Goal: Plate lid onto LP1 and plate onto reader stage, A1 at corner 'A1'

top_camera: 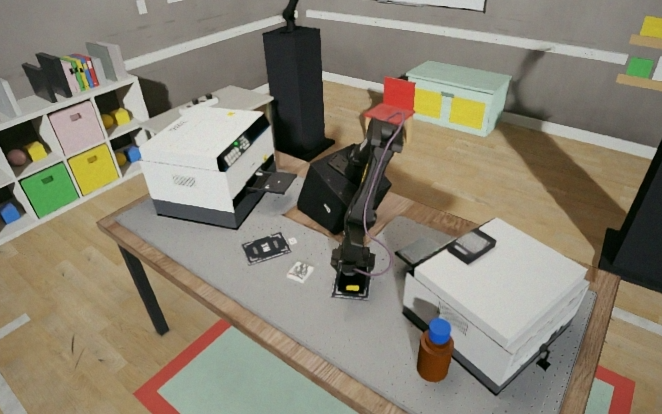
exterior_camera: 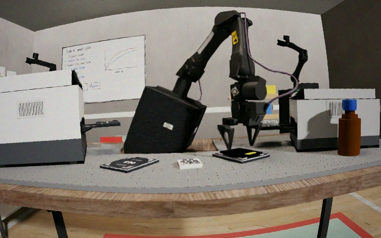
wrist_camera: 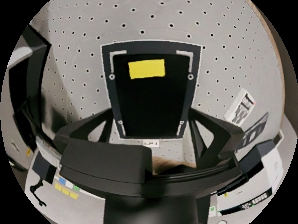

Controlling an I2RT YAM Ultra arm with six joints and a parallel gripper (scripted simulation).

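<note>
The black lid lies 20 mm below my hand. Also, from my hand: white well plate (170 mm behind, 160 mm to the left, 50 mm above); capped bottle (360 mm to the left, 170 mm ahead, 70 mm above).
</note>
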